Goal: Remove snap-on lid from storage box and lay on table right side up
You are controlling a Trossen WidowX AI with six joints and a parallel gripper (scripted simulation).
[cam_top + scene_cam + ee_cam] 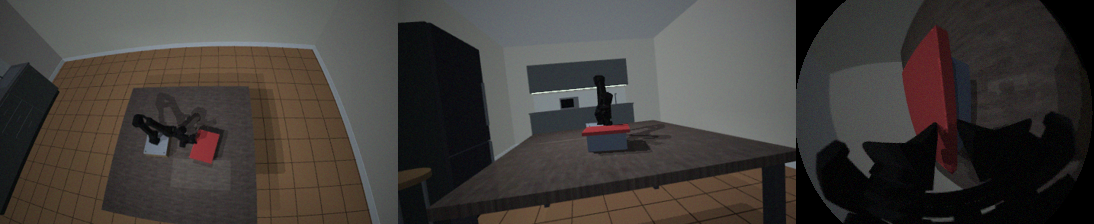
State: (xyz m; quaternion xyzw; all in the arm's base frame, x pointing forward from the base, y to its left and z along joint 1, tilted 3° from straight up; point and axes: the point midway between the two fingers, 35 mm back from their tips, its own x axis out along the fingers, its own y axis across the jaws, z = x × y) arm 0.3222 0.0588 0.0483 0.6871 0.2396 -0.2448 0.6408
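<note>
The red lid lies 80 mm ahead of my gripper tip. From my gripper tip the other things lie so: storage box 80 mm ahead, 50 mm below.
</note>
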